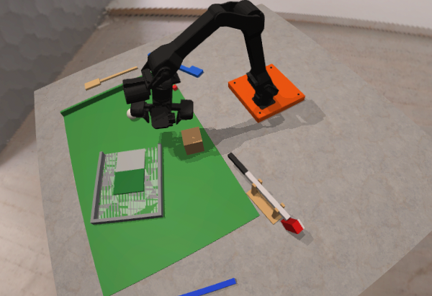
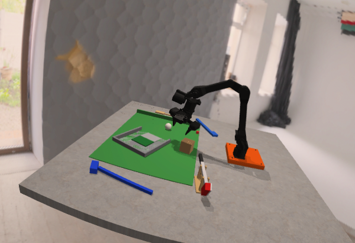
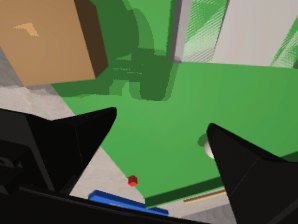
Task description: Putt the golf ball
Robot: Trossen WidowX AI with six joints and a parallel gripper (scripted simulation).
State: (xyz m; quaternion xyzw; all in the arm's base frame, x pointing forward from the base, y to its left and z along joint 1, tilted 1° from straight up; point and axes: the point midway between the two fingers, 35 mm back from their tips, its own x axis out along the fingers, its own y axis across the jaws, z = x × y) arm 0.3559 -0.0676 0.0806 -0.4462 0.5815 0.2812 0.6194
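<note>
My gripper tip is 6 cm past the wooden cube, 9 cm to the right of it and 4 cm above it. From my gripper tip the other things lie so: wooden putter rack 14 cm behind, 38 cm to the left, 4 cm below; red putter 15 cm behind, 37 cm to the left, 2 cm below; white golf ball 8 cm ahead, 15 cm to the right, 5 cm below.
</note>
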